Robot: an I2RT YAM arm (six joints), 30 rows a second.
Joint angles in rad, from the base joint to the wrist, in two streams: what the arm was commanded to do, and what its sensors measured. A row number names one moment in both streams.
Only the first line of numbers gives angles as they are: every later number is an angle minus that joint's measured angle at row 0.
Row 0, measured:
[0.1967 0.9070 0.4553 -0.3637 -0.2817 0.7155]
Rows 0 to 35, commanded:
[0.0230 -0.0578 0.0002 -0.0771 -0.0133 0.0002]
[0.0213 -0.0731 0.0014 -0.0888 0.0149 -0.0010]
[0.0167 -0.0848 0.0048 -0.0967 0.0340 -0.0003]
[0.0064 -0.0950 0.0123 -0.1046 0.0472 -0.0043]
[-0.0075 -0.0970 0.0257 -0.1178 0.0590 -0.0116]
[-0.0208 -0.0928 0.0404 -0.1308 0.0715 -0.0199]
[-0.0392 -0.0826 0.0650 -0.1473 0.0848 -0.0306]
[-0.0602 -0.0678 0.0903 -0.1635 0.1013 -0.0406]
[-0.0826 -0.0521 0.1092 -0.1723 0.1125 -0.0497]
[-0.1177 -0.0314 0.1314 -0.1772 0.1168 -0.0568]
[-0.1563 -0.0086 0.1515 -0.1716 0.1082 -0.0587]
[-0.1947 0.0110 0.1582 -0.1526 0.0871 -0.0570]
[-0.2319 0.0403 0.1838 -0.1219 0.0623 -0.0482]
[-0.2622 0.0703 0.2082 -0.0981 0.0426 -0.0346]
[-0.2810 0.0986 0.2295 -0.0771 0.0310 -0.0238]
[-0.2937 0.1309 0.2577 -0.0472 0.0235 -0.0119]
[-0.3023 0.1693 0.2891 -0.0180 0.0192 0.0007]
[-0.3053 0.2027 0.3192 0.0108 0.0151 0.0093]
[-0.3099 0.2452 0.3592 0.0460 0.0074 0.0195]
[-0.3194 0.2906 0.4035 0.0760 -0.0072 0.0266]
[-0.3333 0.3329 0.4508 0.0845 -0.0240 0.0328]
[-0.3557 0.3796 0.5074 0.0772 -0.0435 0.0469]
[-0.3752 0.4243 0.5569 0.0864 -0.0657 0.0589]
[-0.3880 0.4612 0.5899 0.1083 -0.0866 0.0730]
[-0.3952 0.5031 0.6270 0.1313 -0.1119 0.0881]
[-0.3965 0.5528 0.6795 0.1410 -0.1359 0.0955]
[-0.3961 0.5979 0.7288 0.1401 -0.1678 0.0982]
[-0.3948 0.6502 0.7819 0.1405 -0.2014 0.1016]
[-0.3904 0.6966 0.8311 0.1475 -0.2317 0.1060]
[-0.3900 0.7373 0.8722 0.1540 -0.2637 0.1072]
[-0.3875 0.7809 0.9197 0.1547 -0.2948 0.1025]
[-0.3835 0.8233 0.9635 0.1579 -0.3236 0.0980]
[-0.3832 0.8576 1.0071 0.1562 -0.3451 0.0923]
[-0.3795 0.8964 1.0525 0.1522 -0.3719 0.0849]
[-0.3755 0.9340 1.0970 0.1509 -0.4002 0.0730]
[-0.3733 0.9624 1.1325 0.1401 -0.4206 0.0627]
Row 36, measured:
[-0.3827 0.9140 1.0498 0.1350 -0.3083 0.0789]
